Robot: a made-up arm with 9 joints.
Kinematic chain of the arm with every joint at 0, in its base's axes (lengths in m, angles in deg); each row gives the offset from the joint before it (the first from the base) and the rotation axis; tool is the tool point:
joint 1: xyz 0 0 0.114 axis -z
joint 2: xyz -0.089 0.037 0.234 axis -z
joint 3: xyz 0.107 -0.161 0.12 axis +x
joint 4: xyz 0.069 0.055 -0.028 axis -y
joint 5: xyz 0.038 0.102 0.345 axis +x
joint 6: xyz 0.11 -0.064 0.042 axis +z
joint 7: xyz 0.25 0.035 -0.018 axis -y
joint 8: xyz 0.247 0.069 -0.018 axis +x
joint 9: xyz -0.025 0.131 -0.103 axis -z
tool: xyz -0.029 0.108 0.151
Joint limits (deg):
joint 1: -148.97..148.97
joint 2: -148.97..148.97
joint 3: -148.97..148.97
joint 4: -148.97..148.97
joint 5: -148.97..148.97
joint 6: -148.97..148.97
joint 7: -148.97..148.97
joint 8: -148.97..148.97
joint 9: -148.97..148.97
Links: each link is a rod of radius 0.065 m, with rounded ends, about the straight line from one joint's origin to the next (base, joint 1, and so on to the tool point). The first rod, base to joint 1, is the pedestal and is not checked.
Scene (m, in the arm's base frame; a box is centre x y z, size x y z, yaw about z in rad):
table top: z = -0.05
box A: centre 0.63 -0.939 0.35 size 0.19 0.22 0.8 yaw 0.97
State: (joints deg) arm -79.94 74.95 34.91 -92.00 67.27 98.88 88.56 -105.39 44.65
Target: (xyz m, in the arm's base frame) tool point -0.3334 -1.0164 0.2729
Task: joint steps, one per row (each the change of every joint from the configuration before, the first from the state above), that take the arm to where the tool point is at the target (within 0.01 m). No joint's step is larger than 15 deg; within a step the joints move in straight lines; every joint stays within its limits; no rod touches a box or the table.
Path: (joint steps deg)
1: 9.86 3.15 12.88 -7.44 -10.41 -1.69 12.08 -2.20 -3.64
2: 9.86 3.14 12.89 -7.44 -10.41 -1.69 12.08 -2.21 -3.65
3: 9.85 3.15 12.88 -7.44 -10.41 -1.69 12.09 -2.20 -3.64
4: 9.86 3.14 12.88 -7.44 -10.41 -1.68 12.08 -2.21 -3.64
5: 9.86 3.15 12.88 -7.44 -10.41 -1.69 12.08 -2.20 -3.65
6: -0.77 6.55 -13.23 6.01 11.13 -1.06 -10.65 1.84 3.71
7: -0.76 6.55 -13.24 6.01 11.13 -1.06 -10.65 1.83 3.71
8: -0.77 6.56 -13.23 6.02 11.14 -1.06 -10.64 1.84 3.71
9: -0.76 6.55 -13.24 6.01 11.13 -1.06 -10.65 1.84 3.71
10: -0.77 6.56 -13.23 6.01 11.13 -1.06 -10.65 1.83 3.71
11: -0.76 6.55 -13.24 6.02 11.14 -1.06 -10.65 1.84 3.71

